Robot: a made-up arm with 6 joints. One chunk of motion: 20 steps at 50 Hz.
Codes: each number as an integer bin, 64 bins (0 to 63) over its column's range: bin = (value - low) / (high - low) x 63, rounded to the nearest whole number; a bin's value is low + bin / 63 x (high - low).
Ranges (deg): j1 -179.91..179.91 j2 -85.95..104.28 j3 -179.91..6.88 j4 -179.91..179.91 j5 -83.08..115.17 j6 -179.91..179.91
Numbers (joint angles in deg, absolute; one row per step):
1: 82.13 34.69 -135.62 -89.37 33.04 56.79
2: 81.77 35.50 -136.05 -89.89 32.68 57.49
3: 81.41 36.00 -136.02 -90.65 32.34 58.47
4: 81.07 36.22 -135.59 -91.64 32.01 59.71
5: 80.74 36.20 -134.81 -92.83 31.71 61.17
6: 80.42 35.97 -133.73 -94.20 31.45 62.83
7: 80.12 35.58 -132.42 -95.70 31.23 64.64
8: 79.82 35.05 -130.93 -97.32 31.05 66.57
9: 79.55 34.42 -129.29 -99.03 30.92 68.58
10: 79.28 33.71 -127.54 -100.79 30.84 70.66
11: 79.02 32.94 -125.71 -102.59 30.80 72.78
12: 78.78 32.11 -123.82 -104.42 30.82 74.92
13: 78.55 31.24 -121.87 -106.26 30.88 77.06
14: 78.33 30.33 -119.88 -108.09 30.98 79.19
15: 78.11 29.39 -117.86 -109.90 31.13 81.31
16: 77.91 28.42 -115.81 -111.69 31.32 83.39
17: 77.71 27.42 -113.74 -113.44 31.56 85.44
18: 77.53 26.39 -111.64 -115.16 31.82 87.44
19: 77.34 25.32 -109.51 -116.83 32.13 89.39
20: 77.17 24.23 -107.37 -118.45 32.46 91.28
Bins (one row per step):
1: 46 40 15 16 37 41
2: 46 40 15 16 37 42
3: 46 40 15 16 37 42
4: 46 40 15 15 37 42
5: 46 40 15 15 36 42
6: 46 40 16 15 36 43
7: 46 40 16 15 36 43
8: 45 40 17 14 36 43
9: 45 40 17 14 36 44
10: 45 40 18 14 36 44
11: 45 39 18 14 36 44
12: 45 39 19 13 36 45
13: 45 39 20 13 36 45
14: 45 39 20 13 36 45
15: 45 38 21 12 36 46
16: 45 38 22 12 36 46
17: 45 38 22 12 36 46
18: 45 37 23 11 37 47
19: 45 37 24 11 37 47
20: 45 36 24 11 37 47

